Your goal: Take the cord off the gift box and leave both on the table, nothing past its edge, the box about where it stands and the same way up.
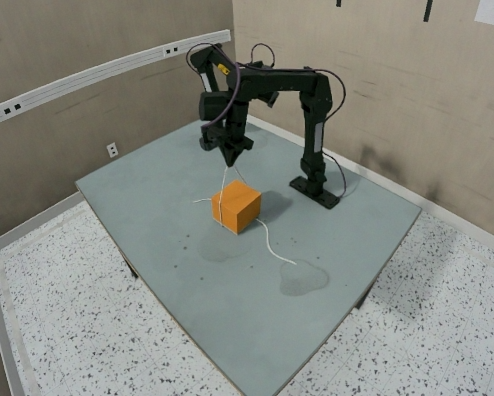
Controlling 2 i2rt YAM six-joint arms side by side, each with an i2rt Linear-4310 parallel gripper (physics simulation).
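Frame: origin at the left arm's base, x back, y right, z up, level; metres.
Seen in the pictures: left gripper, between the fingertips: (229, 166); right gripper, between the fingertips: (256, 97); left arm's base, origin of its link: (313, 192).
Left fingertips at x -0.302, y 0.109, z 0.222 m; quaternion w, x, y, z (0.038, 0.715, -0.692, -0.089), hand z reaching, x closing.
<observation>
Pixels of each thing's top centre, then the offset from my left fingertips to it. "pt": a spot on its surface instead. Level surfaces: height alone.
- orange gift box, centre of its top: (235, 194) dx +0.008, dy -0.005, dz -0.111 m
- table, height of its surface: dz -0.222 m
- white cord, a spot on its surface: (267, 240) pt dx +0.009, dy -0.149, dz -0.219 m
The orange gift box (236, 206) stands upright on the table (280, 325). The white cord (268, 240) is still around it: one strand runs up the box's left front face, another rises behind the box, and they meet at the left gripper's tips. One loose end lies to the left of the box, and a longer one curves to the lower right. My left gripper (229, 164) points down above the box and is shut on the cord, holding it up over the top. My right gripper (271, 99) is open, raised behind the left arm and partly hidden by it, away from box and cord.
The left arm's base (315, 192) is bolted to the table at the right of the box. Its forearm spans above the table. The right arm (212, 75) is raised at the back left. Walls stand behind the table's two far edges.
</observation>
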